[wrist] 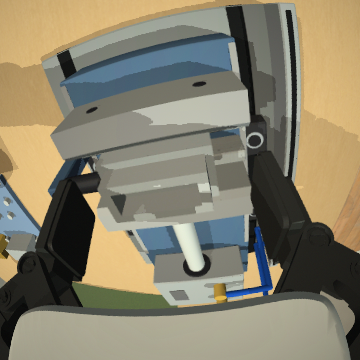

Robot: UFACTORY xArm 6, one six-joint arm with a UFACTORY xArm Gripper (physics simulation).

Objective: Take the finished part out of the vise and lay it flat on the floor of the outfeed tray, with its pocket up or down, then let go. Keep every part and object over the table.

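Places are measured from the arm's base along level axes (x ahead, y left, z up), in millimetres.
Pixels of known places: gripper, fingertip midpoint: (164,186).
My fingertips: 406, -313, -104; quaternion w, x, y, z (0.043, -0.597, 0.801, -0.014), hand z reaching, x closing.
Ahead of a thing's pixels: the offset from my fingertips to its middle, as dx, dy, dz. "*": to the spot under its first point.
The vise @[-73, +16, -61] (150,117) has a blue body, a grey back jaw with two dark holes and a grey front jaw (175,217) joined to a white screw rod. The finished part @[-2, +6, -13] (155,171) appears as grey stepped faces in front of the back jaw; it blends with the front jaw, so its outline and pocket are hard to tell. My gripper (164,186) is open and empty. Its black fingers stand wide on the left and right of the jaw area. The outfeed tray cannot be made out in the wrist view.
A grey screw block @[-165, +41, -32] (172,270) with a brass fitting @[-153, +18, -7] (220,292) and a blue line @[* -160, -30, -34] (262,260) is at the vise's near end. A black cylinder @[* +9, +48, -15] (87,182) sticks out by the left finger. A blue plate @[* -34, +278, -102] (17,210) with pegs is at the left edge. A green surface (120,297) shows below.
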